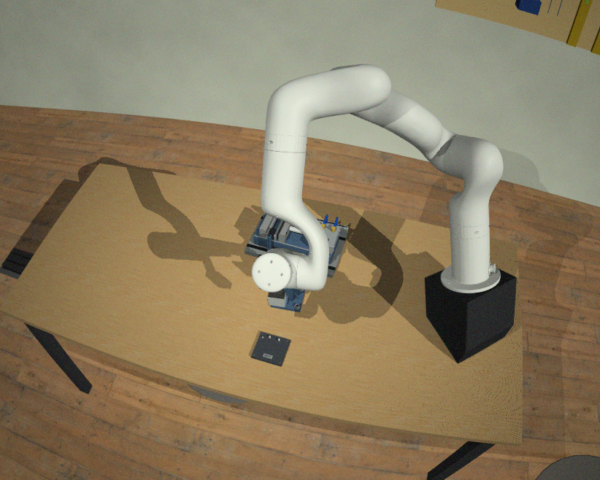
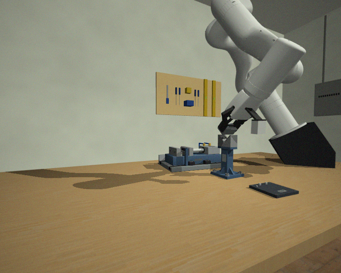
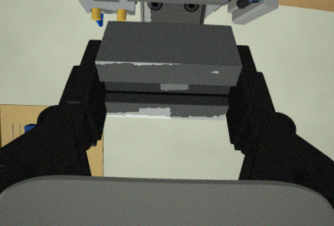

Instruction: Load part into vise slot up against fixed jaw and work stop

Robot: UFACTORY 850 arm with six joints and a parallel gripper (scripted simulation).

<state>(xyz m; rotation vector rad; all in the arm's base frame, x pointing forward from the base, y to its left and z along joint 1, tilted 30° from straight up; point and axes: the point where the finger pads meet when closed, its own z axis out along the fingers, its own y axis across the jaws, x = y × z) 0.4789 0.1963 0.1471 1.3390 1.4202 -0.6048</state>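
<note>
Right now the grey block is right at my hand. From my hand the other things lie so: white cylinder rod: 3 cm ahead, 21 cm to the right, 12 cm below; air cylinder: 5 cm behind, 21 cm to the right, 12 cm below; black work stop rod: 11 cm ahead, 16 cm to the right, 10 cm below.
</note>
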